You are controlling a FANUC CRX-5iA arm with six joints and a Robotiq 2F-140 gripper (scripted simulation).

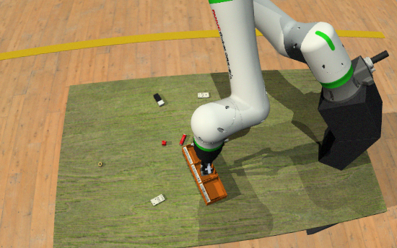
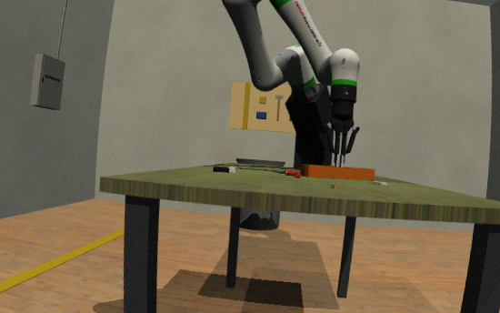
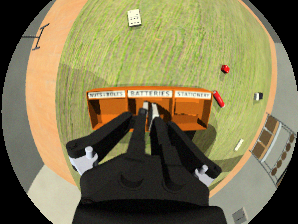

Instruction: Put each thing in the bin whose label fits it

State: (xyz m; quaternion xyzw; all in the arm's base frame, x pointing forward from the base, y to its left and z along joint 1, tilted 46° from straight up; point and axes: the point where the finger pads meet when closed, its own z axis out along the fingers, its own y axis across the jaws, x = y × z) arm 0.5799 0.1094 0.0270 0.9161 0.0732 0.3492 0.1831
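The orange bin lies 3 cm below my hand. The rest, counted from my hand: black-and-white block 37 cm to the right, 15 cm ahead, 4 cm below; then red cylinder 16 cm to the right, 6 cm ahead, 4 cm below; then small red cube 16 cm to the right, 14 cm ahead, 4 cm below.
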